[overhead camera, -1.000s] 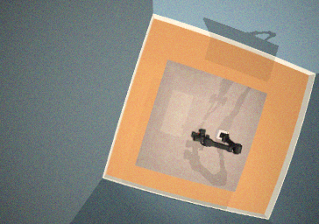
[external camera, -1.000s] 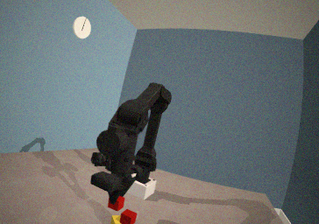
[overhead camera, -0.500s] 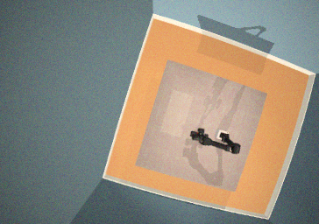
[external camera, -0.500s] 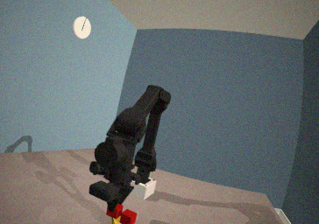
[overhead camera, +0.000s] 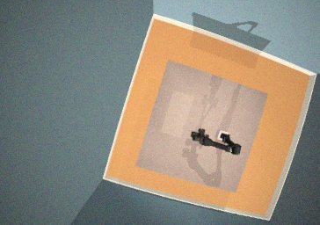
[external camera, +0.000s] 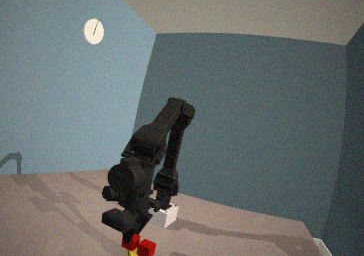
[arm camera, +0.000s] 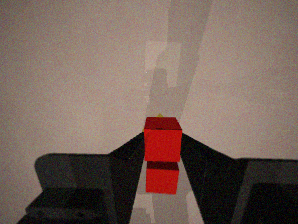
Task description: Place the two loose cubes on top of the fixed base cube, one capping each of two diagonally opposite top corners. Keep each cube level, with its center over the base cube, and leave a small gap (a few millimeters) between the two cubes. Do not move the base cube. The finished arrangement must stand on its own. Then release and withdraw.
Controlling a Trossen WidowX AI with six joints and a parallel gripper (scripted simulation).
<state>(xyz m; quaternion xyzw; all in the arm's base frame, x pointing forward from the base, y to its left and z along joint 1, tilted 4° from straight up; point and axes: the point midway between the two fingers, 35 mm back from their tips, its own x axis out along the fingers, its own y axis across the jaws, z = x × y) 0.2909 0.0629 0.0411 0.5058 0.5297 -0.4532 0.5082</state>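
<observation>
My gripper tip is 20 mm to the right of the yellow base cube and 40 mm above it.
</observation>
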